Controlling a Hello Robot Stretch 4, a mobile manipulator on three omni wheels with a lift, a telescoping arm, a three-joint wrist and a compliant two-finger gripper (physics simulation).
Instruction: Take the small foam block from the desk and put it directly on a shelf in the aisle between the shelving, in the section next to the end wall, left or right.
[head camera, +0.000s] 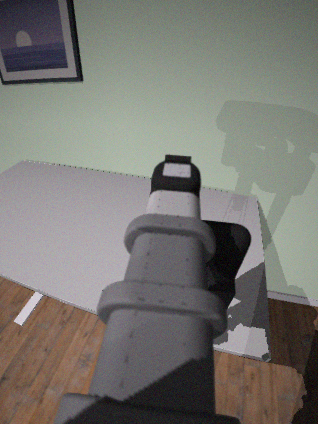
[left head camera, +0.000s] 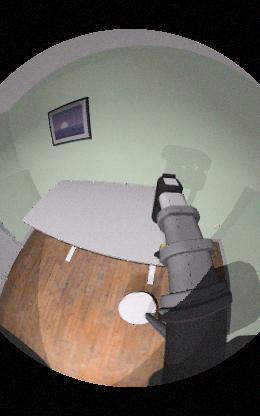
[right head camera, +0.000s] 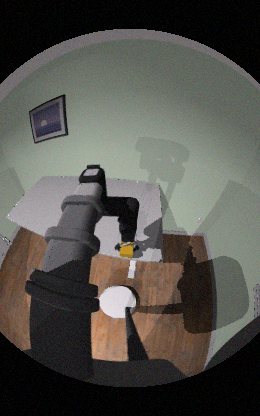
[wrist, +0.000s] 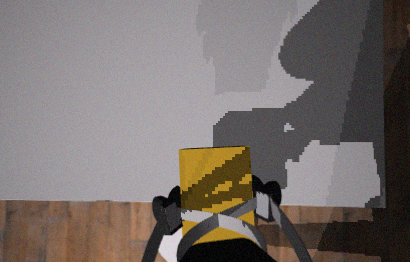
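Pixels of known places: gripper, fingertip midpoint: (right head camera: 126, 249) (wrist: 215, 195); robot's base at its link origin: (left head camera: 136, 306) (right head camera: 117, 300).
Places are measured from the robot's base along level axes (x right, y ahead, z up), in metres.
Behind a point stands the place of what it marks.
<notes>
The yellow foam block (right head camera: 126, 250) {x 0.088, y 0.295, z 1.030 m} (wrist: 215, 175) {x 0.091, y 0.345, z 1.030 m} is held between the two fingertips of my gripper (right head camera: 127, 247) {x 0.088, y 0.320, z 0.986 m} (wrist: 215, 195) {x 0.088, y 0.320, z 0.986 m}, which is shut on it. In the wrist view the fingertips press on the block's left and right sides. The block hangs above the front edge of the grey-white desk (head camera: 75, 225) {x -0.410, y 0.687, z 0.923 m} (left head camera: 100, 215) {x -0.327, y 0.648, z 0.923 m} (right head camera: 45, 200) {x -0.680, y 0.754, z 0.923 m} (wrist: 100, 100) {x -0.043, y 0.448, z 0.923 m}, near its right end. In the left head view a sliver of the block (left head camera: 162, 247) shows beside the arm. In the head camera view the arm hides the block. The shelving does not show.
A round white stool or disc (left head camera: 137, 308) {x 0.002, y -0.008, z 0.187 m} (right head camera: 117, 301) {x 0.006, y 0.002, z 0.187 m} is on the wood floor in front of the desk. White desk legs (left head camera: 151, 275) (right head camera: 131, 269) show below the front edge. A green wall with a framed picture (head camera: 37, 42) {x -0.728, y 1.219, z 1.597 m} (left head camera: 70, 121) {x -0.721, y 1.218, z 1.632 m} (right head camera: 48, 119) {x -0.728, y 1.219, z 1.632 m} stands behind the desk.
</notes>
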